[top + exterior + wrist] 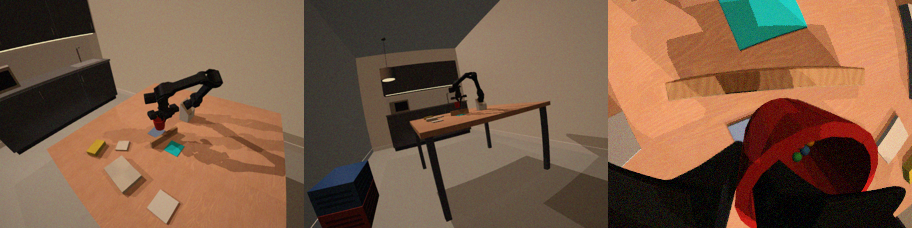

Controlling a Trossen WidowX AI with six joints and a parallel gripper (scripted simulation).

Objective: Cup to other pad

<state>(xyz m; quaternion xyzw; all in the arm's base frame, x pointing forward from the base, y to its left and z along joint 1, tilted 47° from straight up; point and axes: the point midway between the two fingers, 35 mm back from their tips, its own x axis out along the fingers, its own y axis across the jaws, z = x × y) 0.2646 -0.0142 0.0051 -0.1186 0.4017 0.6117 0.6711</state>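
The teal pad lies 120 mm to the left of my gripper tip, 120 mm below it and 50 mm ahead of it. Also, from my gripper tip: red cup 30 mm ahead, 20 mm to the right; blue-grey pad 120 mm below, 60 mm to the right, 10 mm ahead; low wooden bar 100 mm below, 30 mm to the left, 30 mm ahead.
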